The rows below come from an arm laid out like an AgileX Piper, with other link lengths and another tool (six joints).
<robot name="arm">
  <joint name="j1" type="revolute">
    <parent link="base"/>
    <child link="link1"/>
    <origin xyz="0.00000 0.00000 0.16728"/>
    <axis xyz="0 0 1"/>
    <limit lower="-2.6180" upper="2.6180"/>
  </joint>
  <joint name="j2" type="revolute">
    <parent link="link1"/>
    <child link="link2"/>
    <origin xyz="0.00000 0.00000 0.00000"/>
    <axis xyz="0 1 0"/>
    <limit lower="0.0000" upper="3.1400"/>
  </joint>
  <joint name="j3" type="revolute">
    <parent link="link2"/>
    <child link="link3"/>
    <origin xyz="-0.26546 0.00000 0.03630"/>
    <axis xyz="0 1 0"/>
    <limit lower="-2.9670" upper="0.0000"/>
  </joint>
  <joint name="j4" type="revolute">
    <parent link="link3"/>
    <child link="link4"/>
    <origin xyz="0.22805 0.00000 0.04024"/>
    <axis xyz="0.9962 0 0.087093"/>
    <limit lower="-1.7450" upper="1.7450"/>
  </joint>
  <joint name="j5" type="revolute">
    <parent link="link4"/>
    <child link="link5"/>
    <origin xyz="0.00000 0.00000 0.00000"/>
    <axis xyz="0 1 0"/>
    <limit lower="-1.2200" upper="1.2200"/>
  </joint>
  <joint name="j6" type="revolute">
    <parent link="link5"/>
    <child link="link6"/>
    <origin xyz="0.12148 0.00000 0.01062"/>
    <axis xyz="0.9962 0 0.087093"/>
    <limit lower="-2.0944" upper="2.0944"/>
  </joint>
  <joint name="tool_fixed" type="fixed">
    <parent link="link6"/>
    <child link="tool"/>
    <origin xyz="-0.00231 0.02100 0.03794" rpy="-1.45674 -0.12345 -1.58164"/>
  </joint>
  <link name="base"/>
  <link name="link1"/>
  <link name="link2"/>
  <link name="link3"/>
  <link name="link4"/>
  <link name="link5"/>
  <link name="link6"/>
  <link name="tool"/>
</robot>
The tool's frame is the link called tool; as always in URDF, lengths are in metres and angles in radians.
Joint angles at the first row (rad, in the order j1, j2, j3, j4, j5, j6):
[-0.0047 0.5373 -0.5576 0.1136 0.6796 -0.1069]
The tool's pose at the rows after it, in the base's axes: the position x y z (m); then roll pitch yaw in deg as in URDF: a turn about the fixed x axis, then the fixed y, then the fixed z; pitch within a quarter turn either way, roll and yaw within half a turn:
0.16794 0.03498 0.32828 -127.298 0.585 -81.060
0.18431 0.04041 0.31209 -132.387 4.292 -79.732
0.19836 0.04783 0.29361 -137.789 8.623 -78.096
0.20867 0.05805 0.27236 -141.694 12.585 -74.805
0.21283 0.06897 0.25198 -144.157 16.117 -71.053
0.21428 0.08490 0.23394 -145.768 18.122 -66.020
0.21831 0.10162 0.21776 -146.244 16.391 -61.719
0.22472 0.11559 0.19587 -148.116 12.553 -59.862
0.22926 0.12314 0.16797 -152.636 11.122 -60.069
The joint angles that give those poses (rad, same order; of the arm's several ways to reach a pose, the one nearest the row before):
[-0.0047 0.6957 -0.5576 0.2198 0.6448 -0.1461]
[-0.0047 0.8056 -0.5576 0.3101 0.6423 -0.2023]
[-0.0047 0.9190 -0.5576 0.4209 0.6541 -0.2838]
[-0.0047 1.0316 -0.5391 0.5724 0.6502 -0.4429]
[0.0023 1.1268 -0.5084 0.7243 0.6460 -0.6202]
[0.0495 1.2197 -0.4875 0.8415 0.6297 -0.7752]
[0.1352 1.3091 -0.4810 0.9122 0.5460 -0.8825]
[0.2309 1.4134 -0.4810 0.9418 0.4156 -0.9298]
[0.2835 1.5348 -0.4854 0.9591 0.3385 -0.9442]

